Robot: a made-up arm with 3 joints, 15 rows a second.
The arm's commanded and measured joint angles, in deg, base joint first. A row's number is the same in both.
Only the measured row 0 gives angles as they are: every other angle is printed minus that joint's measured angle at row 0.
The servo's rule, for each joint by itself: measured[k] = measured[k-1] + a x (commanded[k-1-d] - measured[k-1]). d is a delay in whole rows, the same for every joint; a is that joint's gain. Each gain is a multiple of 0.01, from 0.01 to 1. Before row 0 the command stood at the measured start. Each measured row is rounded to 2 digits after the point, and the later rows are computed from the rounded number. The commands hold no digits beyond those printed.
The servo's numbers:
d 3
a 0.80 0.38 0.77
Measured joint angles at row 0:
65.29 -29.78 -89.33
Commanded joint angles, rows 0 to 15:
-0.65 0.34 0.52
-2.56 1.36 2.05
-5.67 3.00 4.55
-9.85 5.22 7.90
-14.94 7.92 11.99
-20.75 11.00 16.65
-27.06 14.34 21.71
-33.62 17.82 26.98
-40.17 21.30 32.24
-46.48 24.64 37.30
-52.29 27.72 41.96
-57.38 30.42 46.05
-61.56 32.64 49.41
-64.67 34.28 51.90
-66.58 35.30 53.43
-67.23 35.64 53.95
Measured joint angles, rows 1 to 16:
0.00 0.00 0.00
0.00 0.00 0.00
0.00 0.00 0.00
-0.52 0.13 0.40
-2.15 0.60 1.67
-4.97 1.51 3.89
-8.87 2.92 6.98
-13.73 4.82 10.84
-19.35 7.17 15.31
-25.52 9.89 20.24
-32.00 12.90 25.43
-38.54 16.09 30.67
-44.89 19.34 35.78
-50.81 22.52 40.54
-56.07 25.52 44.78
-60.46 28.23 48.35

